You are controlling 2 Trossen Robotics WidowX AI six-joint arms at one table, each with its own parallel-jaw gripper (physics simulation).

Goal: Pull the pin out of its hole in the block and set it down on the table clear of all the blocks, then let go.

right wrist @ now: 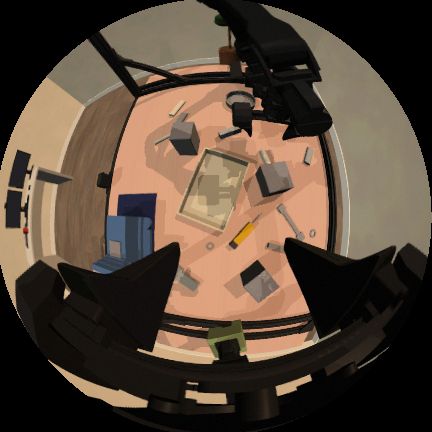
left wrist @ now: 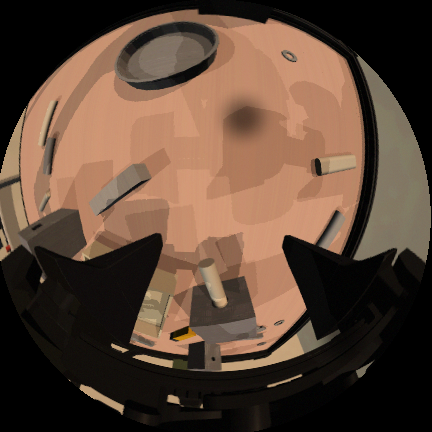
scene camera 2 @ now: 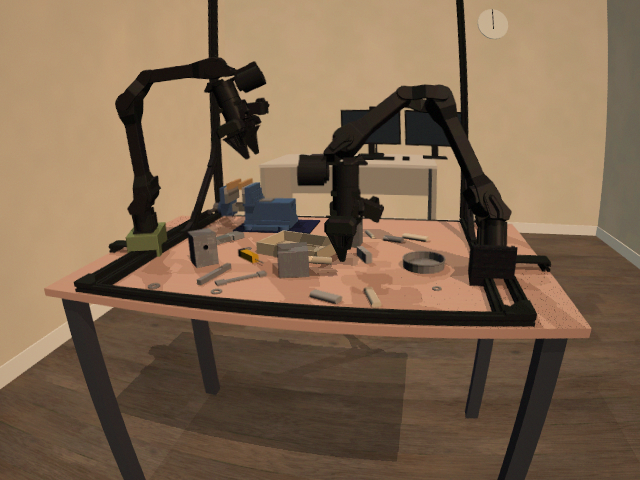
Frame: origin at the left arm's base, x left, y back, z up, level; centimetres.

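Seen in the pictures: left gripper, between the fingertips: (right wrist: 266, 136) (left wrist: 224, 241) (scene camera 2: 345, 255); right gripper, between the fingertips: (right wrist: 233, 246) (scene camera 2: 252, 156); left arm's base, origin of its link: (right wrist: 256, 69) (scene camera 2: 492, 249); right arm's base, origin of its link: (right wrist: 227, 346) (scene camera 2: 145, 229).
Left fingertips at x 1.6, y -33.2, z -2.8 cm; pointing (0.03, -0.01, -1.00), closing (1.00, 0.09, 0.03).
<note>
Offsets run from my left fingertips to a thing's middle. "pt": to the spot under its first point.
A cream pin @[dy -7.1, dx +0.4, dz -1.4 cm] (scene camera 2: 321, 259) (left wrist: 213, 282) (right wrist: 264, 157) sits in a hole in the side of a grey block @[dy -11.7, dx +2.1, dz -1.1 cm] (scene camera 2: 293, 261) (left wrist: 225, 330) (right wrist: 274, 178) and sticks out sideways, toward the right in scene camera 2. Its inner end is hidden in the block. My left gripper (scene camera 2: 342, 257) (left wrist: 224, 241) (right wrist: 266, 136) is open and empty, pointing down just beyond the pin's free end. The pin shows below the line between its fingertips in the left wrist view. My right gripper (scene camera 2: 251, 154) (right wrist: 233, 246) is open and empty, high above the table at the left in scene camera 2.
Other grey blocks @[dy -3.4, dx -21.2, dz +0.4 cm] (scene camera 2: 203, 248) (left wrist: 47, 235) (right wrist: 184, 137) stand around. A shallow tray @[pt dy -22.1, dx -7.8, dz -2.8 cm] (scene camera 2: 268, 250) (right wrist: 200, 223) lies behind the pin's block. A round dish @[dy +17.4, dx -7.4, dz -3.1 cm] (scene camera 2: 423, 263), a blue vise @[dy -35.4, dx -35.1, dz +3.4 cm] (scene camera 2: 271, 212), a yellow-handled tool @[dy -24.7, dx -3.1, dz -3.3 cm] (scene camera 2: 249, 255) and loose rods (scene camera 2: 325, 296) (left wrist: 337, 164) are on the table.
</note>
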